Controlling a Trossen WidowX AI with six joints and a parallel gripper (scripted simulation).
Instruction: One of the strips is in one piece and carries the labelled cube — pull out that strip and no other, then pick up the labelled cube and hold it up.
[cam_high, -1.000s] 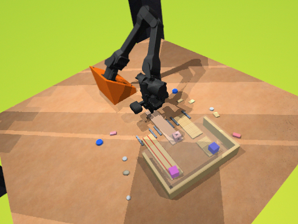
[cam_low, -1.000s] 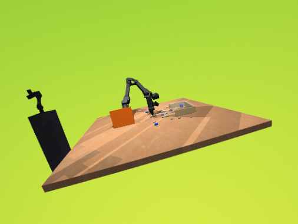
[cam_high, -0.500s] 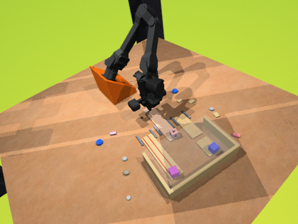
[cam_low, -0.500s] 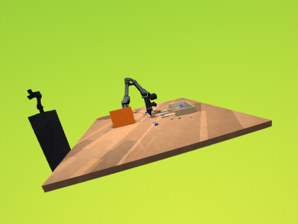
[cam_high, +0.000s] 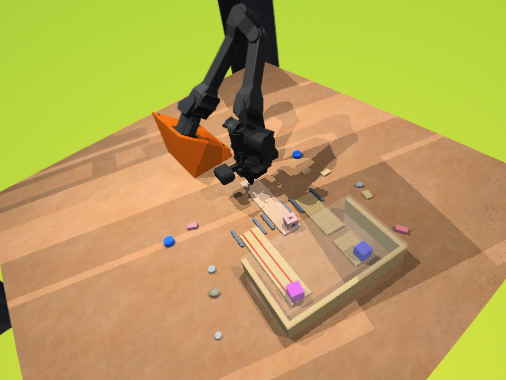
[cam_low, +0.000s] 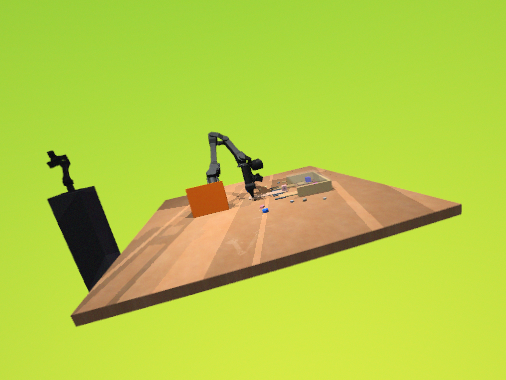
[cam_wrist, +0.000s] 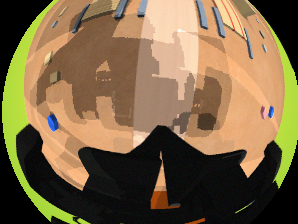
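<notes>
My gripper tip is now 90 mm short of the pale strip and 10 mm to the left of it. Round my gripper tip: labelled cube (200 mm ahead, 30 mm to the right, 20 mm above).
</notes>
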